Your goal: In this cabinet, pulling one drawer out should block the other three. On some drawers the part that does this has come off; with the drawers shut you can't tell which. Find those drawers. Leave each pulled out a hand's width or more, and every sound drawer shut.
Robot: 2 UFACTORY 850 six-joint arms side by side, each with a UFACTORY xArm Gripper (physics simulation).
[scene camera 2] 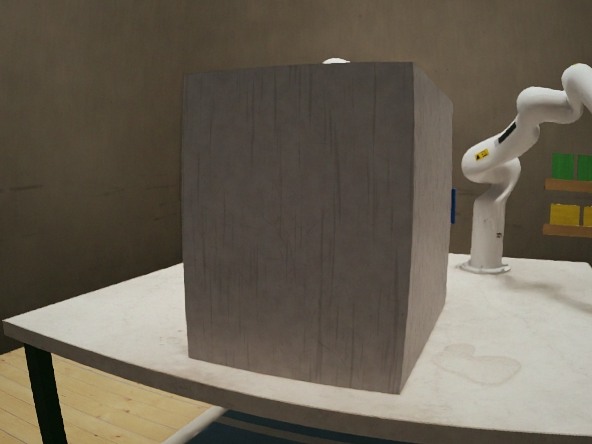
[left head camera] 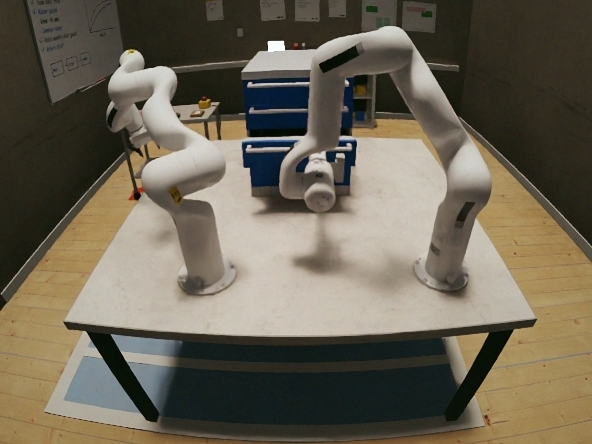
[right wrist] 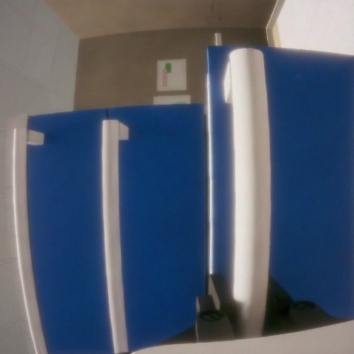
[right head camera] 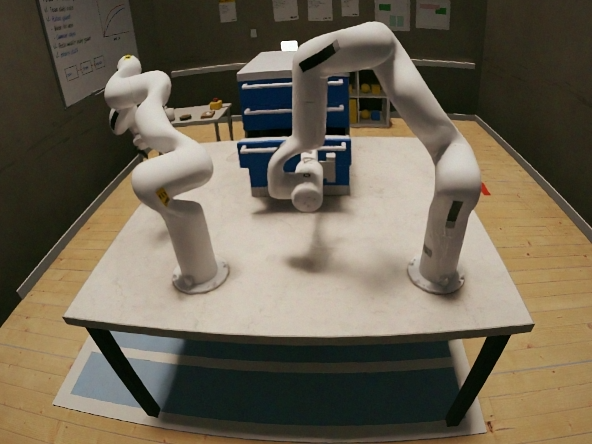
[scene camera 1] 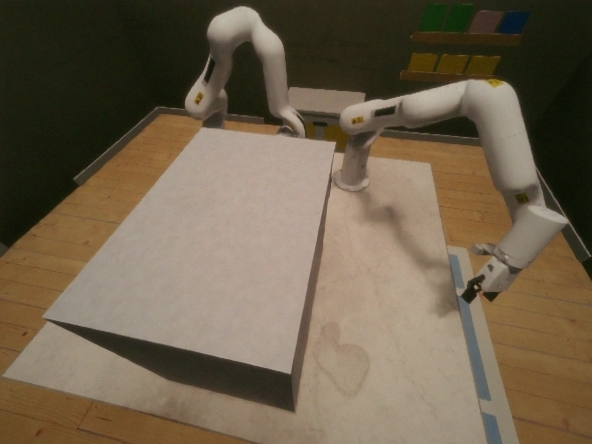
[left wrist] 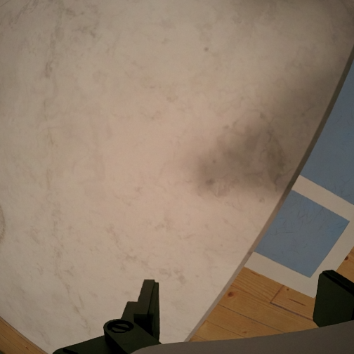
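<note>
The cabinet (left head camera: pixel 280 61) (scene camera 1: pixel 200 225) (scene camera 2: pixel 295 225) has blue drawers with white bar handles. The third drawer from the top (left head camera: pixel 260 159) (right head camera: pixel 250 160) (scene camera 2: pixel 453 206) (right wrist: pixel 310 175) stands pulled out. The top drawer (left head camera: pixel 275 94) (right wrist: pixel 65 200) and second drawer (left head camera: pixel 275 120) (right wrist: pixel 160 200) look shut. The bottom drawer (left head camera: pixel 265 181) looks shut beneath the pulled one; its handle is hidden. My right gripper (right wrist: pixel 235 296) is shut on the third drawer's handle (left head camera: pixel 265 149) (right wrist: pixel 251 175). My left gripper (scene camera 1: pixel 480 294) (left wrist: pixel 241 303) is open, away from the cabinet near the table edge. The blocking parts do not show.
My right arm (left head camera: pixel 327 105) reaches down in front of the cabinet and hides part of its front. My left arm (left head camera: pixel 162 117) stretches out to the left of the picture. A small side table (left head camera: pixel 212 111) stands beyond the worktable (left head camera: pixel 300 310), and a shelf unit (right head camera: pixel 388 112) stands behind the cabinet.
</note>
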